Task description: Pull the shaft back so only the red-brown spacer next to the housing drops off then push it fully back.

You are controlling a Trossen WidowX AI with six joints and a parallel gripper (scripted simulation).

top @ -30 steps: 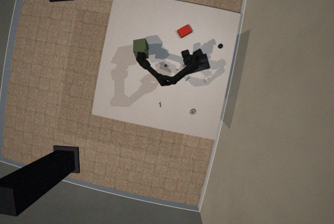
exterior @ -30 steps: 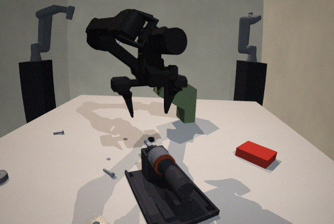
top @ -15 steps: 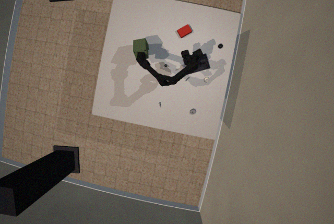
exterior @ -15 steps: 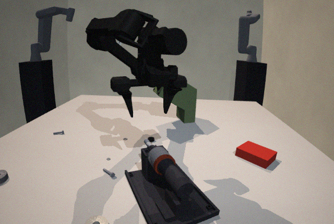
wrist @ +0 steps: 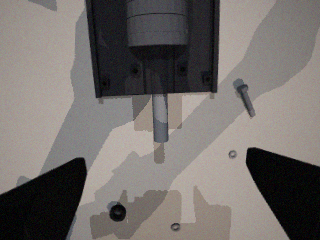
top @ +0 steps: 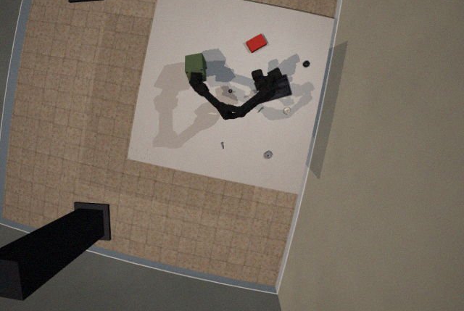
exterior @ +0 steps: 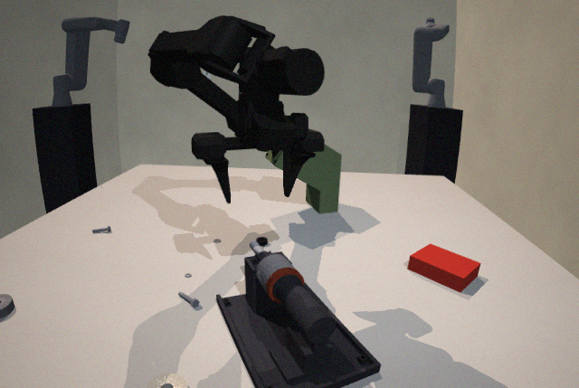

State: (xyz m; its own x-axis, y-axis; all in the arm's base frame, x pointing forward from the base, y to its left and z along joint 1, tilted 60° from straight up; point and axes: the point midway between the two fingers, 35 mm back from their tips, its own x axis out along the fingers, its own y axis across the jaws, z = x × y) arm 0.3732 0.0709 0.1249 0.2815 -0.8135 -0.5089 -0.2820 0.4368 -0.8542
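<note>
Right now my hand is 7 cm short of the thin grey shaft, 2 cm to the right of it and 12 cm above it. Also, from my hand: black disc (35 cm ahead, 22 cm to the left, 19 cm below); then red block (1 cm behind, 35 cm to the left, 18 cm below); then red-brown spacer (10 cm ahead, 3 cm to the left, 12 cm below).
</note>
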